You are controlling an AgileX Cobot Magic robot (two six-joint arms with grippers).
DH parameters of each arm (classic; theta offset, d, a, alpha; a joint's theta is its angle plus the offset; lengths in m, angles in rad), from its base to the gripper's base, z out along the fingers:
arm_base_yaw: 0 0.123 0 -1.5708
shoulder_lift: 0.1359 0 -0.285 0
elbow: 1.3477 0 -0.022 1.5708
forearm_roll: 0 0.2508 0 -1.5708
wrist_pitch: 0 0 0.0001 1.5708
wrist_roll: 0 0.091 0 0
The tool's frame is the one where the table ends.
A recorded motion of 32 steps. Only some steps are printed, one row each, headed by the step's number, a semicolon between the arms.
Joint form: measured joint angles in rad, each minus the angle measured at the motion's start. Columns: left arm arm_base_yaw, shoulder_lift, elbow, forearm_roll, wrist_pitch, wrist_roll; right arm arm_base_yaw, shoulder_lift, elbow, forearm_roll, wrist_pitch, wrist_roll.
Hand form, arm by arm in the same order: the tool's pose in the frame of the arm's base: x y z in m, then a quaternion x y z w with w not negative. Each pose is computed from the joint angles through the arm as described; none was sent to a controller.
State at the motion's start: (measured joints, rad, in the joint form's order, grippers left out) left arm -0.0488 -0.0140 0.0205 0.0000 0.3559 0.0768; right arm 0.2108 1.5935 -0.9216 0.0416 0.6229 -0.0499
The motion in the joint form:
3: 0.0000 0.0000 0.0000 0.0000 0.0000 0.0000; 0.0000 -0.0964 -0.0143 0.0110 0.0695 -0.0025
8: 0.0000 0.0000 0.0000 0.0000 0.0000 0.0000; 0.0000 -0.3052 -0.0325 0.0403 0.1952 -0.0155
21: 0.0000 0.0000 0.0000 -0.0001 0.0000 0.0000; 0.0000 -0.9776 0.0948 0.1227 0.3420 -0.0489
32: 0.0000 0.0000 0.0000 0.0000 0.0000 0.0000; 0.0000 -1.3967 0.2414 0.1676 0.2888 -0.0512
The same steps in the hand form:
3: 0.0528 -0.0026 0.1750 0.05004 0.79584 0.00844 0.60337; 0.2797 0.0630 0.2289 -0.11219 0.97298 0.03633 0.19850
8: 0.0528 -0.0026 0.1750 0.05004 0.79584 0.00844 0.60337; 0.2443 0.0578 0.2855 -0.11374 0.96088 0.05399 0.24668
21: 0.0528 -0.0026 0.1750 0.05002 0.79585 0.00840 0.60337; 0.0916 0.0321 0.3569 -0.12580 0.88776 0.10532 0.43007
32: 0.0528 -0.0026 0.1750 0.05004 0.79584 0.00844 0.60337; 0.0112 0.0177 0.3408 -0.12162 0.80326 0.13560 0.56710

